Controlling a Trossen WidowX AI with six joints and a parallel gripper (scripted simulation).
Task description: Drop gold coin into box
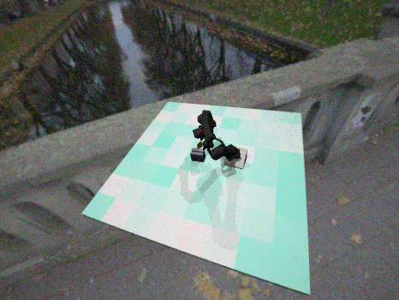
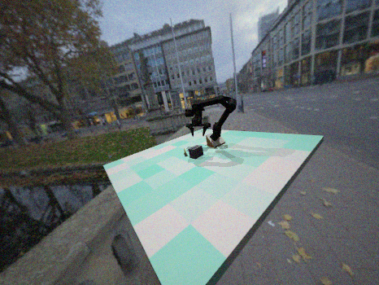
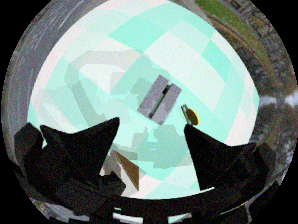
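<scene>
Right now my gripper tip is 12 cm to the left of the gold coin, 12 cm above it and 6 cm short of it.
</scene>
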